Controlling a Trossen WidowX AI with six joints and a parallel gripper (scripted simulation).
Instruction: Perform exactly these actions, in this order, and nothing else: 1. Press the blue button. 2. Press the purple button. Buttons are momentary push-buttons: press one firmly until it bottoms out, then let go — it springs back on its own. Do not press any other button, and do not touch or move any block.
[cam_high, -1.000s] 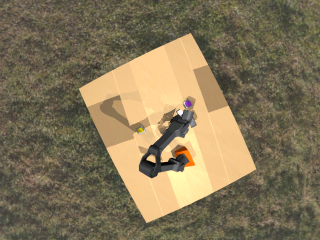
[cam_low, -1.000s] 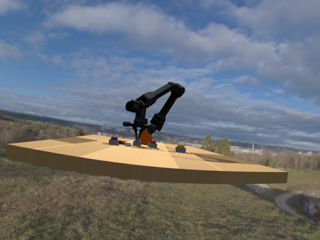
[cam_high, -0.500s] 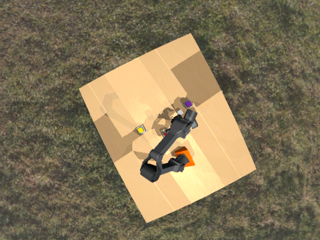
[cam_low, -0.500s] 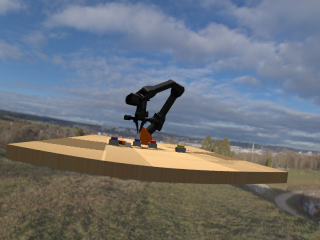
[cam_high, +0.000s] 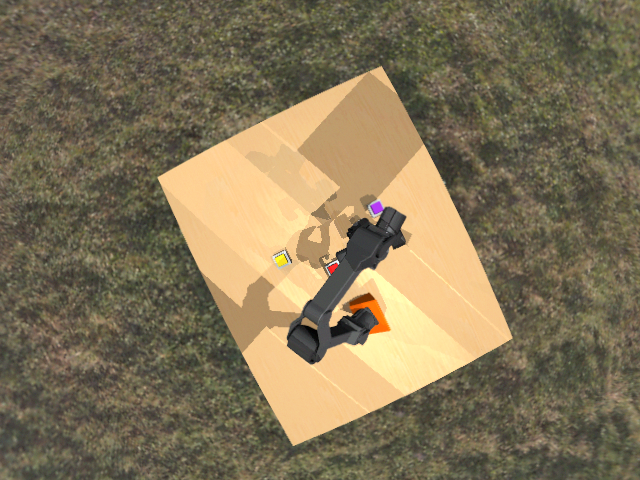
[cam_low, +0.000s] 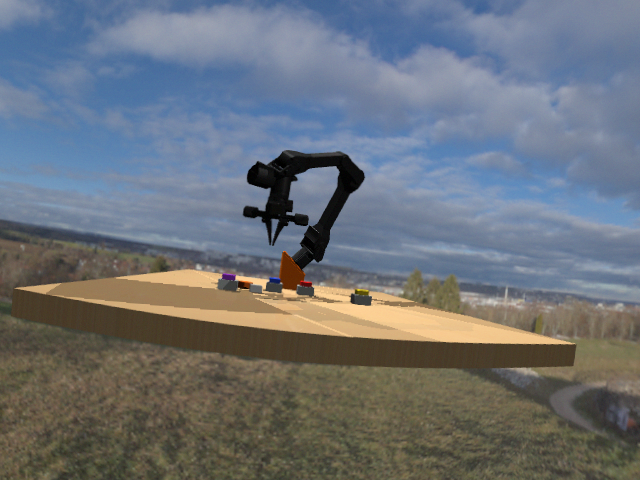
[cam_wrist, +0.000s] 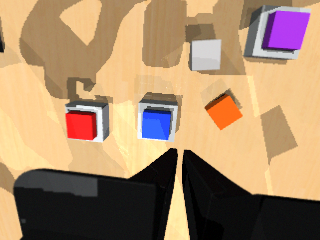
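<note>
My gripper tip is now 110 mm to the left of the purple button, 100 mm above it and 80 mm short of it. From my gripper tip the other things lie so: white block 120 mm below, 60 mm ahead, 40 mm to the right; blue button 100 mm below, 20 mm to the left, 10 mm behind; small orange block 120 mm below, 60 mm to the right, 10 mm behind.
</note>
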